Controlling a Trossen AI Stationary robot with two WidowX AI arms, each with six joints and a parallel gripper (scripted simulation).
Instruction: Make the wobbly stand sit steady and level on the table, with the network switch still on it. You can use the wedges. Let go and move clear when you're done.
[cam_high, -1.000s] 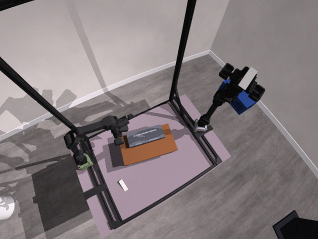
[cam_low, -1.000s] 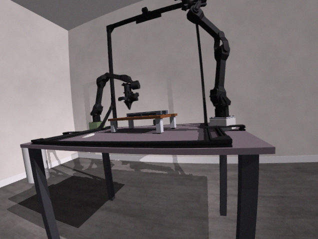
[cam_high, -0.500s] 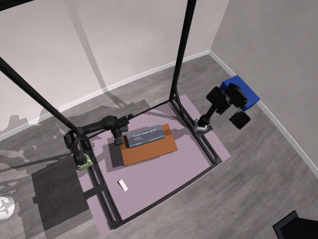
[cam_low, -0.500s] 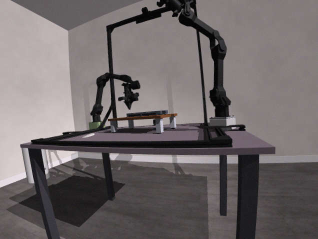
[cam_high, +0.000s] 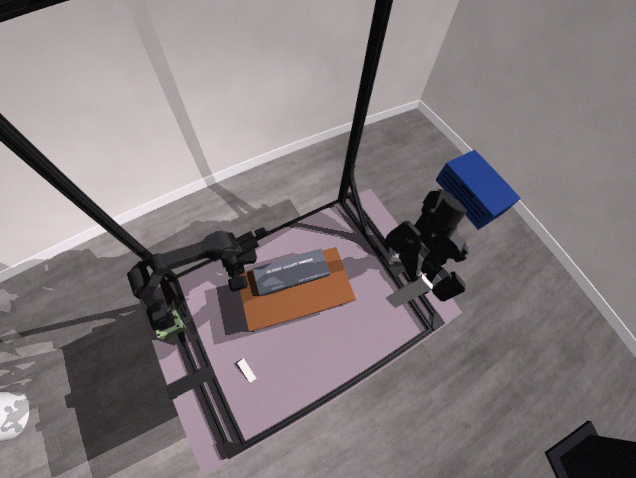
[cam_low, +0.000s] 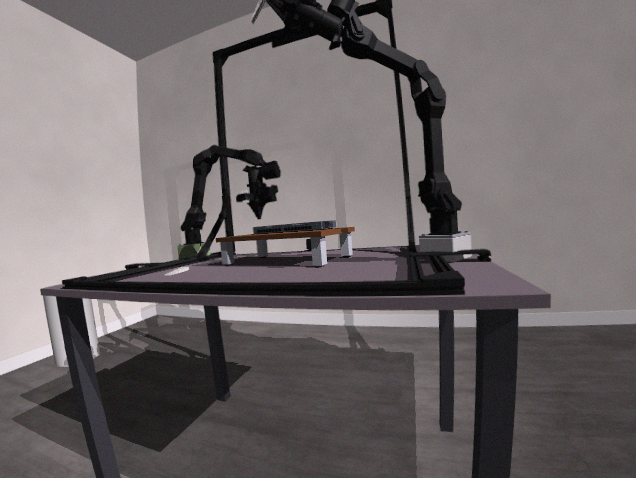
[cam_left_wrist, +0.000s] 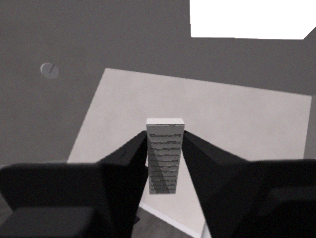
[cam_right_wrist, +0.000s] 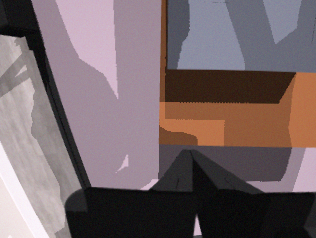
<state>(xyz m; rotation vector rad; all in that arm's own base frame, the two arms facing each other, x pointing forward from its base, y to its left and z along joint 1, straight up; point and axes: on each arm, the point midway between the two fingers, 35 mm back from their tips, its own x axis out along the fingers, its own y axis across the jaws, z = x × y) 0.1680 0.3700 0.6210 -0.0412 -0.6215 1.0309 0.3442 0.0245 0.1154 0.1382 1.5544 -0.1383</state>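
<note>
My left hand is 40 mm to the left of the white wedge, 20 mm short of it and 10 mm above it. Also, from my left hand: stand: 640 mm below, 230 mm behind, 190 mm to the right; grey network switch: 570 mm below, 290 mm behind, 190 mm to the right.
</note>
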